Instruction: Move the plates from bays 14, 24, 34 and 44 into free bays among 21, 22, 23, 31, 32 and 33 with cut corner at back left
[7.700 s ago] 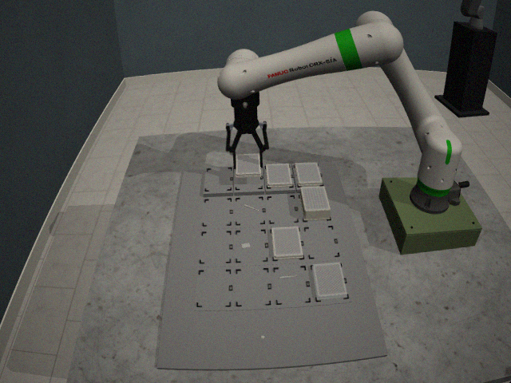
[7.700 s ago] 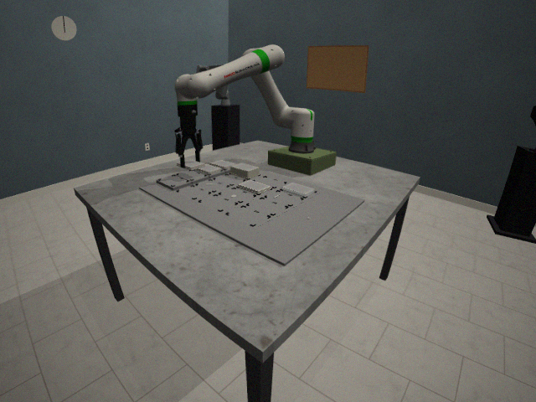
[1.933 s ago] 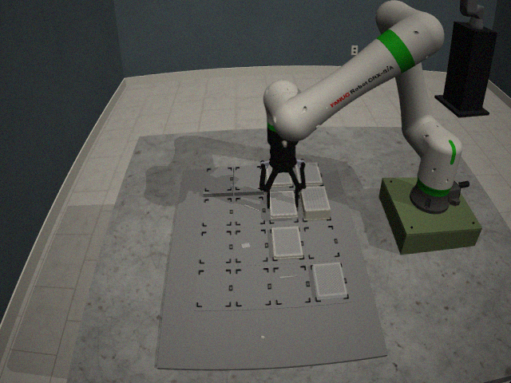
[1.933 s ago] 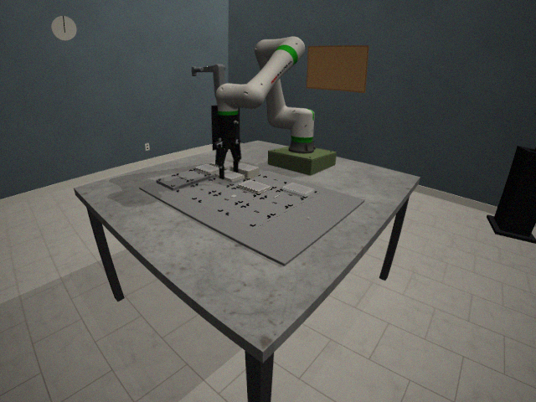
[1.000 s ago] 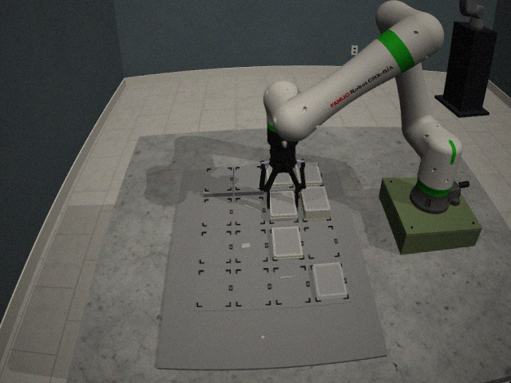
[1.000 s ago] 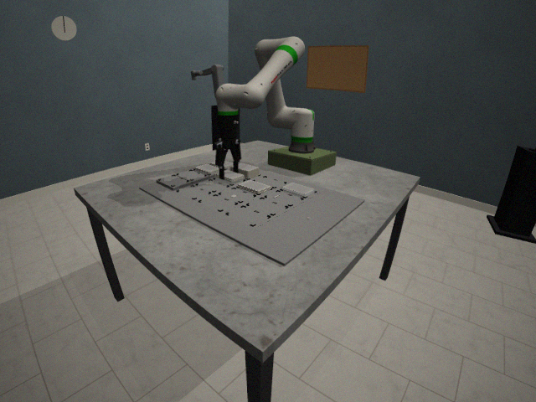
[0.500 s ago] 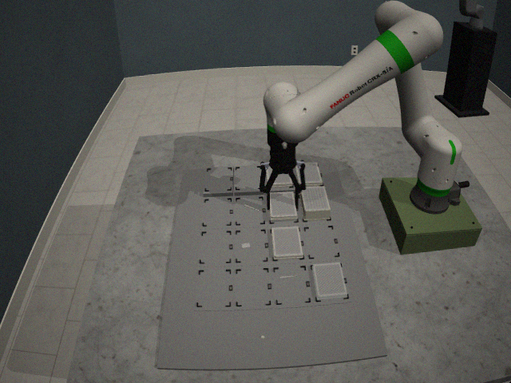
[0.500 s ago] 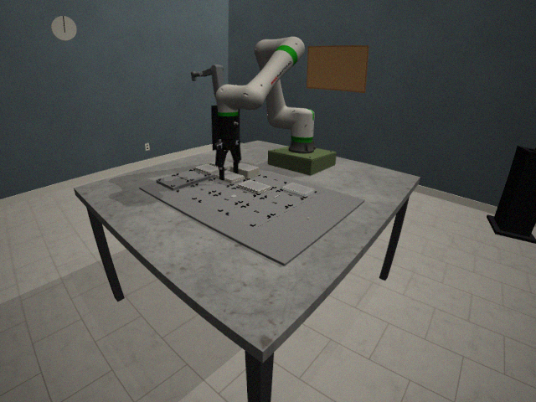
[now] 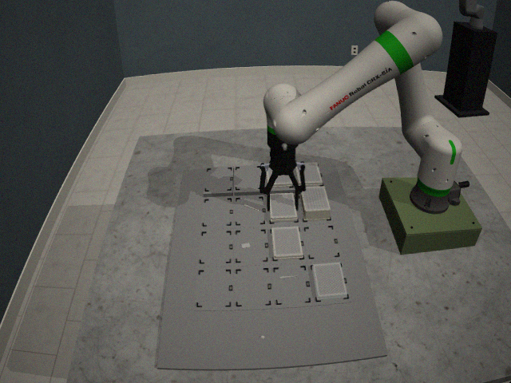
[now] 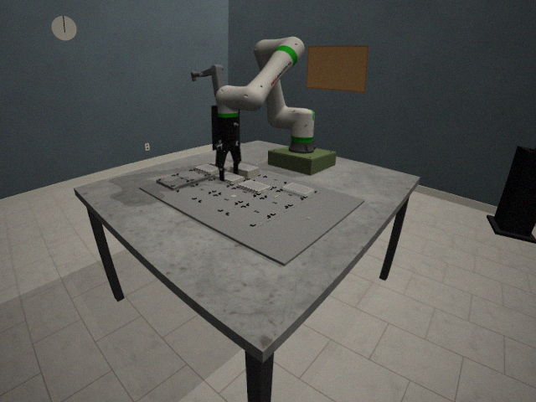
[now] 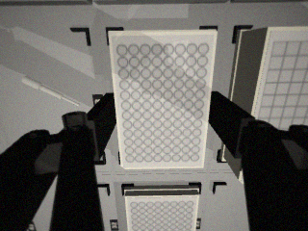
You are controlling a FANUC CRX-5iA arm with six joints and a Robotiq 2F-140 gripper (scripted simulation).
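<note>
Right now my hand is 11 cm past the sealed deep-well block, 2 cm to the right of it and 1 cm above it. From my hand the other things lie so: white pointed piece: 29 cm to the left, 6 cm ahead, 3 cm below.
</note>
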